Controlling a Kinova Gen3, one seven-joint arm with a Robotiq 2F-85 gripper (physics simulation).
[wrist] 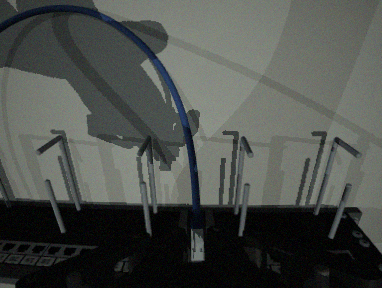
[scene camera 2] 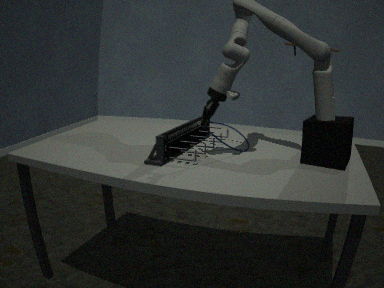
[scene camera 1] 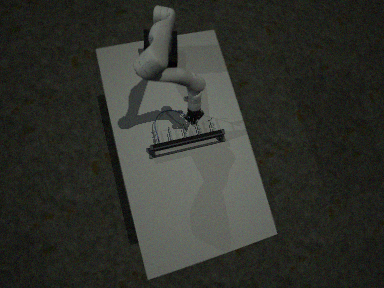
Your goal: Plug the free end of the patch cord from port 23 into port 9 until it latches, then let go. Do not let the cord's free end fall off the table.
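Pixels of known places: gripper, fingertip midpoint: (wrist: 197, 223) (scene camera 2: 202, 126) (scene camera 1: 193, 124); arm's base, link origin: (scene camera 2: 325, 119).
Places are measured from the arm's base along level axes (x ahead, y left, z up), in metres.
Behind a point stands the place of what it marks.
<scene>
The blue patch cord (scene camera 1: 161, 112) {x 0.363, y -0.093, z -0.158 m} (scene camera 2: 246, 140) {x 0.376, y -0.109, z -0.152 m} (wrist: 173, 90) {x 0.421, y 0.064, z -0.128 m} arcs above the table behind the patch panel. My gripper (scene camera 1: 194, 121) {x 0.505, y 0.087, z -0.066 m} (scene camera 2: 205, 124) {x 0.505, y 0.087, z -0.066 m} (wrist: 197, 223) {x 0.505, y 0.087, z -0.066 m} is shut on the cord's plug (wrist: 198, 245) {x 0.513, y 0.088, z -0.053 m}, low at the cord side of the panel. The plug's clear tip shows beyond the fingertips, over the dark panel. Whether it touches the panel cannot be told. The black patch panel (scene camera 1: 175, 143) {x 0.604, y -0.050, z -0.074 m} (scene camera 2: 160, 148) {x 0.587, y 0.281, z -0.116 m} (wrist: 30, 217) {x 0.581, y -0.120, z -0.141 m} stands upright on the table. Some small ports (wrist: 46, 249) {x 0.580, y -0.069, z -0.096 m} show at lower left in the wrist view; port numbers are unreadable. Dark finger parts hide the ports near the plug.
Grey metal rods, some with bent ends, stick out from the panel on both sides of the plug, including a left rod (wrist: 152, 175) {x 0.523, y 0.035, z -0.158 m} and a right rod (wrist: 327, 175) {x 0.517, y 0.233, z -0.157 m}. The black base block (scene camera 1: 174, 50) {x 0.021, y 0.063, z -0.001 m} (scene camera 2: 327, 142) {x -0.015, y 0.091, z -0.075 m} stands on the white table (scene camera 1: 165, 215) {x 1.034, y -0.205, z -0.175 m} (scene camera 2: 250, 187) {x 0.232, y 0.384, z -0.175 m}.
</scene>
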